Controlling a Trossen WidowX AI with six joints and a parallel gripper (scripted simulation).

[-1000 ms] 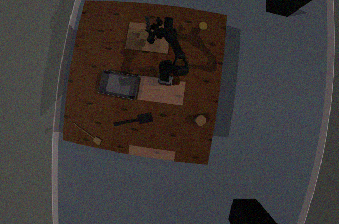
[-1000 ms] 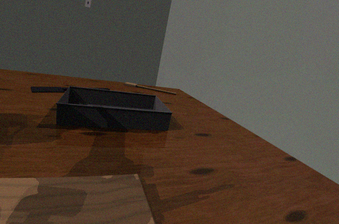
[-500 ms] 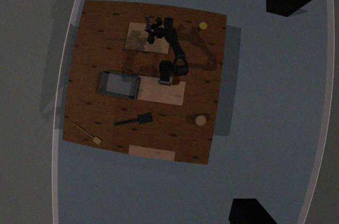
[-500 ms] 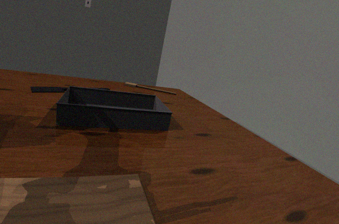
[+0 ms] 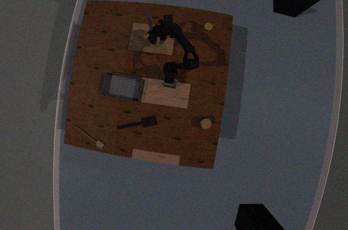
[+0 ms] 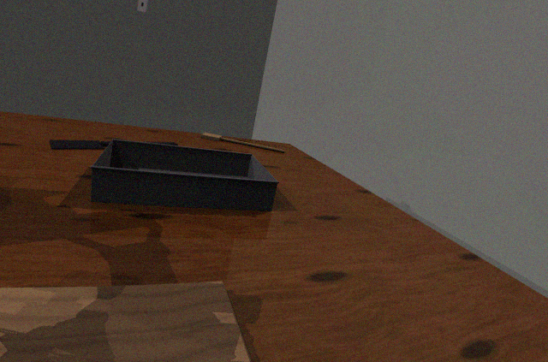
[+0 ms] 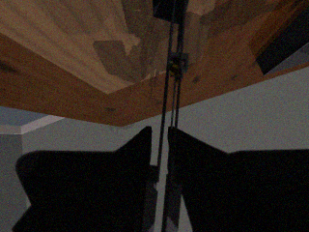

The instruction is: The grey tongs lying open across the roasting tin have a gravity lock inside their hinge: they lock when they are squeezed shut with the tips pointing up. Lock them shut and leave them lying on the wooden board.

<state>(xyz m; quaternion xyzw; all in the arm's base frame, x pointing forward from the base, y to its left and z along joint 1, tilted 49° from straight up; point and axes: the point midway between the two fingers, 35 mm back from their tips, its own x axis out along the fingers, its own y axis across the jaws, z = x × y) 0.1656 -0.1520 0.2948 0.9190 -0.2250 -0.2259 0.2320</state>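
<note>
My gripper tip is now 10 mm past the light wooden board, 10 mm to the left of it and 150 mm above it. Round my gripper tip: black spatula: 10 mm ahead, 680 mm to the left, 150 mm below; small yellow cylinder: 450 mm behind, 170 mm to the right, 150 mm below; grey roasting tin: 170 mm ahead, 410 mm to the left, 130 mm below.
</note>
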